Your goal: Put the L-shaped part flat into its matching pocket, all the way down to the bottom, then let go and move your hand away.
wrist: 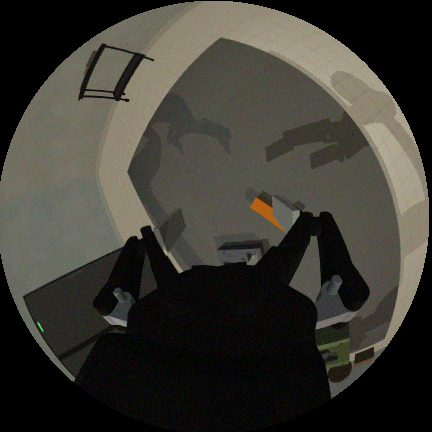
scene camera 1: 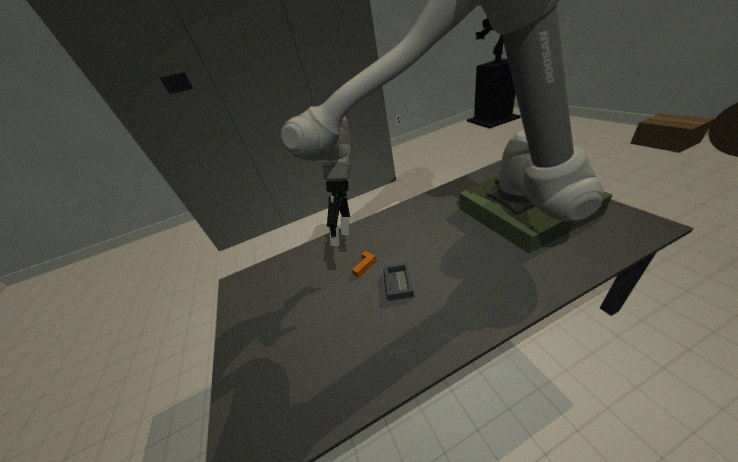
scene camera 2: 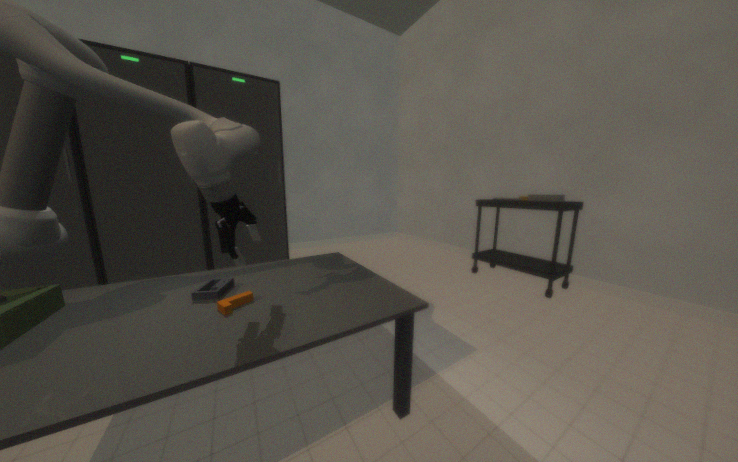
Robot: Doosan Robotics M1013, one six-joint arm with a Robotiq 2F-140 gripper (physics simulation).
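The orange L-shaped part lies flat on the table, beside the pocket block and apart from it. In the wrist view one fingertip hides part of it. The dark grey block with the pocket sits on the table; a light patch shows inside its recess. In the wrist view the gripper body covers its lower part. My gripper is open and empty, with its fingers wide apart. It hangs above the table, higher than the L-shaped part.
The grey table carries the green base plate under the arm. Tall dark cabinets stand behind. A black cart stands off to the side.
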